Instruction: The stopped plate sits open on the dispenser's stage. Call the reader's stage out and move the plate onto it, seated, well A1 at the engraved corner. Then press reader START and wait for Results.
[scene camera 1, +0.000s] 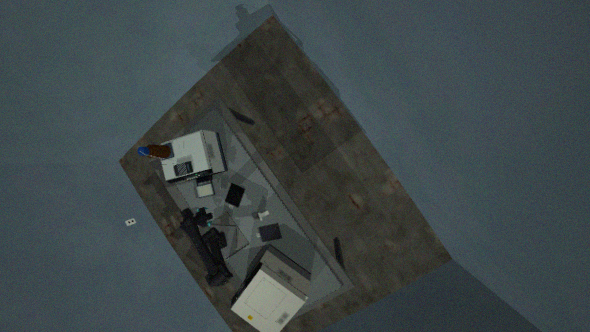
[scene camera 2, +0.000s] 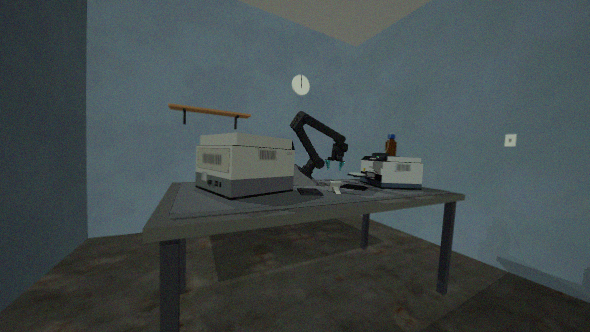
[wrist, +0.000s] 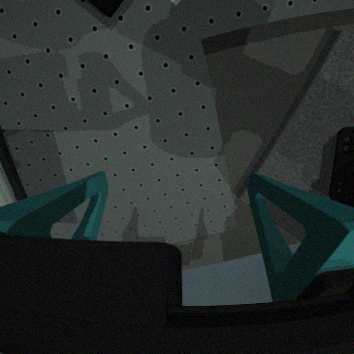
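Seen in the pictures: gripper, fingertip midpoint: (scene camera 2: 333, 170) (wrist: 177, 179); arm's base, origin of the base link: (scene camera 1: 220, 241) (scene camera 2: 304, 173).
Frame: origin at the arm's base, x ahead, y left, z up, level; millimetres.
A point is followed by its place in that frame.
Observation:
The dispenser (scene camera 1: 192, 145) {x 233, y 710, z 159 mm} (scene camera 2: 402, 173) {x 298, y 635, z 43 mm} is a white box with a dark base. Its stage is out on the arm's side and bears the pale plate (scene camera 1: 204, 189) {x 75, y 420, z 19 mm} (scene camera 2: 356, 174) {x 126, y 373, z 12 mm}; the wells and corner A1 are too small to tell. The reader (scene camera 1: 270, 301) {x 318, y -431, z 223 mm} (scene camera 2: 250, 162) {x 493, y -436, z 93 mm} is the larger pale box at the table's other end. No extended reader stage shows; its front is mostly hidden, and START and the display cannot be read. My gripper (scene camera 1: 207, 217) {x 38, y 227, z 33 mm} (scene camera 2: 334, 166) {x 38, y 227, z 33 mm} (wrist: 177, 179) {x 38, y 227, z 33 mm} is open and empty, teal fingers wide apart, above the table between the machines, beside the dispenser's stage.
A black pad (scene camera 1: 235, 194) {x 257, y 286, z -53 mm} (scene camera 2: 354, 187) {x 281, y 261, z -60 mm} and a dark grey pad (scene camera 1: 270, 232) {x 388, y -94, z -61 mm} (scene camera 2: 310, 191) {x 405, y -99, z -61 mm} lie between the machines, with a small white stand (scene camera 1: 263, 215) {x 402, y 52, z -46 mm} (scene camera 2: 335, 186) {x 388, y 62, z -36 mm} near them. A brown bottle (scene camera 1: 159, 151) {x 61, y 744, z 260 mm} (scene camera 2: 391, 146) {x 57, y 739, z 248 mm} with a blue cap stands at the dispenser.

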